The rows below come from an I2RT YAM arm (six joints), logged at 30 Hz.
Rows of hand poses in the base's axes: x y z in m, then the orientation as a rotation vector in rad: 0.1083, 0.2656, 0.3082, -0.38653, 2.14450, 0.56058; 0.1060, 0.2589, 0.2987, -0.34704, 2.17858, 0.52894; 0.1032, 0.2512, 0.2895, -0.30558, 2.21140, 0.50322; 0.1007, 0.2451, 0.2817, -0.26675, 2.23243, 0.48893; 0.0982, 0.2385, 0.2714, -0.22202, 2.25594, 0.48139; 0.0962, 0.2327, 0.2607, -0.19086, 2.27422, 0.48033; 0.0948, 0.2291, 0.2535, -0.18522, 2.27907, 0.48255; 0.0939, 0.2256, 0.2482, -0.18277, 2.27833, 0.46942; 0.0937, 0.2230, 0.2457, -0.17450, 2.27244, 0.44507; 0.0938, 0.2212, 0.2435, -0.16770, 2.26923, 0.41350; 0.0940, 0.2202, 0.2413, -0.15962, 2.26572, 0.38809; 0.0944, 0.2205, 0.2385, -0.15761, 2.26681, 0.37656; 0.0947, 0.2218, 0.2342, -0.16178, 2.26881, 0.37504; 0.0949, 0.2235, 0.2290, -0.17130, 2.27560, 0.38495; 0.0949, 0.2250, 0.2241, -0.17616, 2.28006, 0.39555; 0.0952, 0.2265, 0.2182, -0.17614, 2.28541, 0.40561; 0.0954, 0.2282, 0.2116, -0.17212, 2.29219, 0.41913; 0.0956, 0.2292, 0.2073, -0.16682, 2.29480, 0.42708; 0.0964, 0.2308, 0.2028, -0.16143, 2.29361, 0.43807
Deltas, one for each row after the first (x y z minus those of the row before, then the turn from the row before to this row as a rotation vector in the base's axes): -0.0023, -0.0067, -0.0095, -0.01635, 0.02652, -0.03922; -0.0028, -0.0077, -0.0092, -0.01140, 0.02783, -0.03791; -0.0025, -0.0061, -0.0078, -0.00168, 0.01977, -0.03200; -0.0025, -0.0066, -0.0103, 0.00425, 0.02468, -0.03336; -0.0020, -0.0058, -0.0107, 0.00538, 0.02025, -0.02140; -0.0014, -0.0036, -0.0072, 0.00233, 0.00566, -0.00291; -0.0009, -0.0035, -0.0053, -0.00822, -0.00304, -0.00625; -0.0002, -0.0026, -0.0025, -0.01324, -0.00953, -0.01464; 0.0001, -0.0018, -0.0022, -0.01935, -0.00815, -0.01586; 0.0002, -0.0010, -0.0022, -0.01465, -0.00704, -0.01471; 0.0004, 0.0003, -0.0028, -0.00765, -0.00063, -0.00532; 0.0003, 0.0013, -0.0043, -0.00276, 0.00142, 0.00261; 0.0002, 0.0017, -0.0052, 0.00277, 0.00757, 0.01061; 0.0000, 0.0015, -0.0049, 0.00513, 0.00578, 0.00733; 0.0003, 0.0015, -0.0059, 0.00613, 0.00694, 0.00367; 0.0002, 0.0017, -0.0066, 0.00954, 0.00927, 0.00204; 0.0002, 0.0010, -0.0043, 0.00676, 0.00437, -0.00100; 0.0008, 0.0016, -0.0045, 0.00960, 0.00125, -0.00033
